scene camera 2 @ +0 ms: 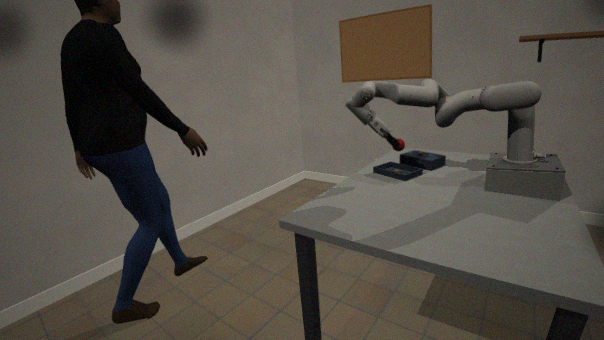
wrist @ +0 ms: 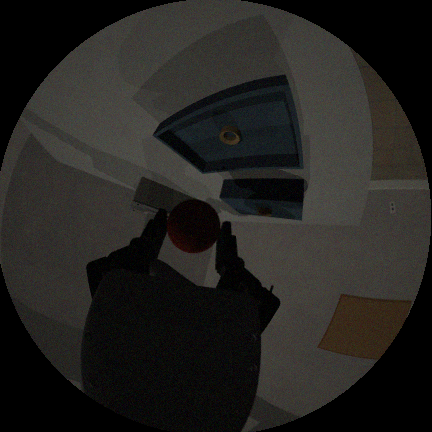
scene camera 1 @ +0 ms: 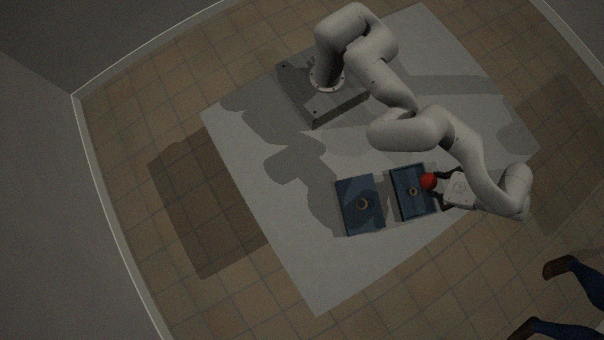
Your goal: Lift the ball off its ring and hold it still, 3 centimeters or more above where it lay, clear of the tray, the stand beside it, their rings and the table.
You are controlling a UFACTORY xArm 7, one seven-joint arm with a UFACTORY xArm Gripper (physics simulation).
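Places are measured from the arm's base along level axes (x back, y right, z up), in millimetres.
Pixels of known places: gripper, fingertip midpoint: [scene camera 2: 396,145] [wrist: 192,225] [scene camera 1: 431,182]; arm's base at its link origin: [scene camera 2: 519,160] [scene camera 1: 327,77].
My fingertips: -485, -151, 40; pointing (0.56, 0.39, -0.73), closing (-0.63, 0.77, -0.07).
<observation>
Ahead of a thing's pixels: the offset from my fingertips to its middle, as dx, dy, dz. "spot": to the spot under its first point. Level surfaces: height alone.
The red ball @(+7, +6, +0) [scene camera 1: 428,181] [scene camera 2: 398,144] [wrist: 193,226] is held between the two dark fingers of my gripper [scene camera 1: 433,183] [scene camera 2: 396,143] [wrist: 192,225]. In the second scene view it is in the air, with a visible gap above the blue tray @(-1, +16, -128) [scene camera 1: 420,207] [scene camera 2: 389,174] [wrist: 265,122]. The tray's ring @(spot: +1, +30, -133) [scene camera 1: 409,192] [scene camera 2: 398,171] [wrist: 223,139] is bare. The taller blue stand [scene camera 1: 350,187] [scene camera 2: 425,161] [wrist: 262,188] is beside the tray, with its own ring @(spot: +27, +204, -84) [scene camera 1: 366,203] [scene camera 2: 423,153] [wrist: 265,211] on top. The ball touches neither of them.
The grey table @(dz -142) [scene camera 1: 310,280] [scene camera 2: 320,220] bears the tray, the stand and the robot's base block [scene camera 1: 295,92] [scene camera 2: 525,181]. A person [scene camera 2: 102,90] is beyond the table's edge, and the legs [scene camera 1: 582,280] show in the first scene view. A board [scene camera 2: 387,45] hangs on the wall.
</observation>
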